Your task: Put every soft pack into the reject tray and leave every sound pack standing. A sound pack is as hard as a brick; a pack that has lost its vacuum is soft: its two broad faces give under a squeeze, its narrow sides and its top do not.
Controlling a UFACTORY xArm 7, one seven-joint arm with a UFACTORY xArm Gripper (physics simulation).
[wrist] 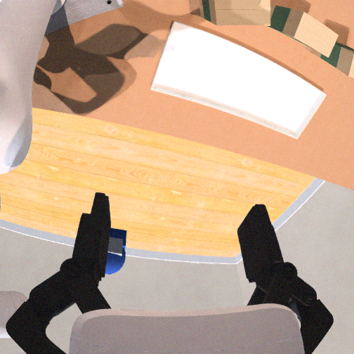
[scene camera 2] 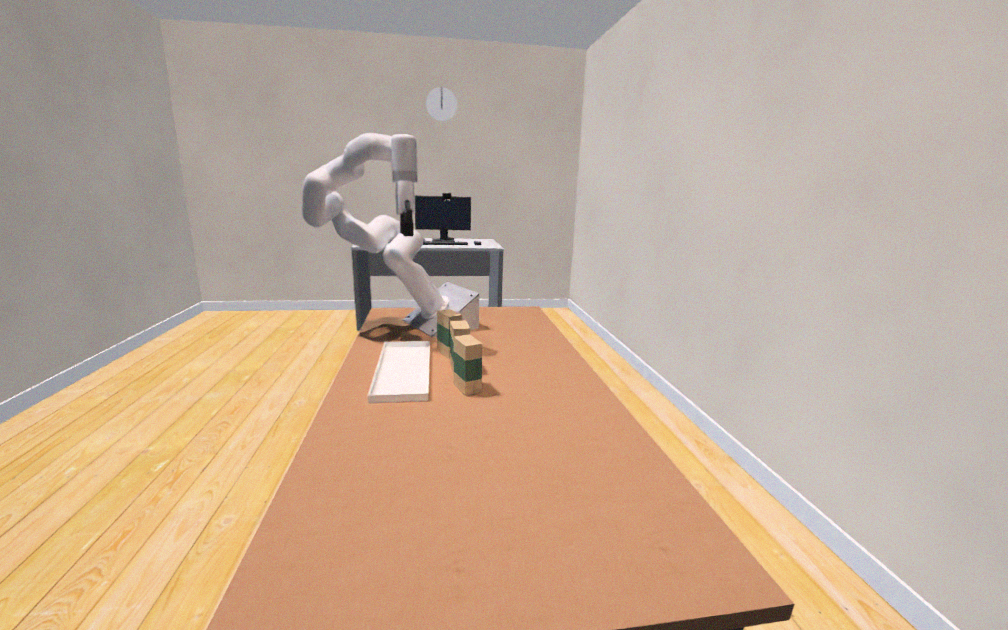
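Seen in the pictures: gripper, fingertip midpoint: [scene camera 2: 406, 235]; arm's base at its link origin: [scene camera 2: 435, 308].
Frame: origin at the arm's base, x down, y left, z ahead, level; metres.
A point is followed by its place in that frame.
Observation:
Three tan packs with green bands stand upright in a row on the table: the front one [scene camera 2: 467, 364] {y 0.132, x -0.023, z 0.631 m} [wrist: 345, 61], the middle one [scene camera 2: 460, 326] {y 0.110, x -0.074, z 0.468 m} [wrist: 313, 33] and the back one [scene camera 2: 444, 335] {y 0.056, x -0.005, z 0.348 m} [wrist: 240, 12]. In the wrist view they are at the top right, partly cut off by the frame. Their softness cannot be seen. The white reject tray [scene camera 2: 401, 371] {y -0.063, x 0.063, z 0.477 m} [wrist: 235, 71] lies beside the row, with no pack in it. My gripper [scene camera 2: 406, 231] {y -0.065, x -0.313, z 0.273 m} [wrist: 180, 213] is open and empty, high above the table and apart from packs and tray.
The brown table [scene camera 2: 483, 490] {y 0.166, x 0.066, z 1.012 m} [wrist: 250, 135] extends far in front of the packs. The robot's base [scene camera 2: 427, 323] {y -0.025, x 0.040, z 0.073 m} is at its back end. A desk [scene camera 2: 427, 261] with a monitor [scene camera 2: 443, 212] stands behind. A blue object [wrist: 116, 262] shows partly behind one finger, near the wall.

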